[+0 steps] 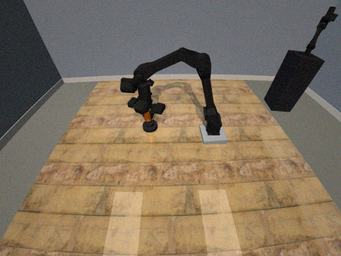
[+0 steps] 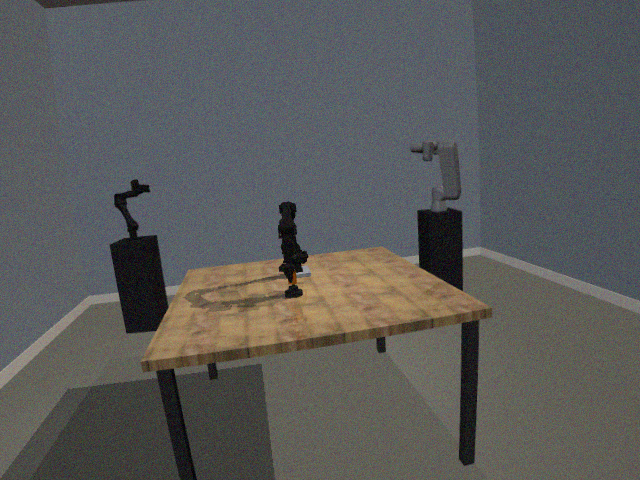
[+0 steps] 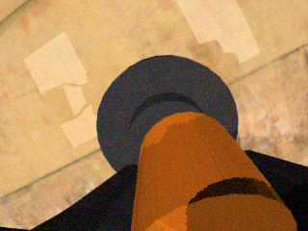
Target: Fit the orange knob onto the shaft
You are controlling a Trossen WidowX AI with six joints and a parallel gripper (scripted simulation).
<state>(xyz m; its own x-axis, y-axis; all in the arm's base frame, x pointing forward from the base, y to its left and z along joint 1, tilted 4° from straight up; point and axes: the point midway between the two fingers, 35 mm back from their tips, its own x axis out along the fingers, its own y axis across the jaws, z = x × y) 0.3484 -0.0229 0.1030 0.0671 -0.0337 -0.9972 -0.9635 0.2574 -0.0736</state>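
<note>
Right now my gripper tip is 10 mm past the pedestal and 40 mm above it. Round my gripper tip: orange knob (20 mm above).
</note>
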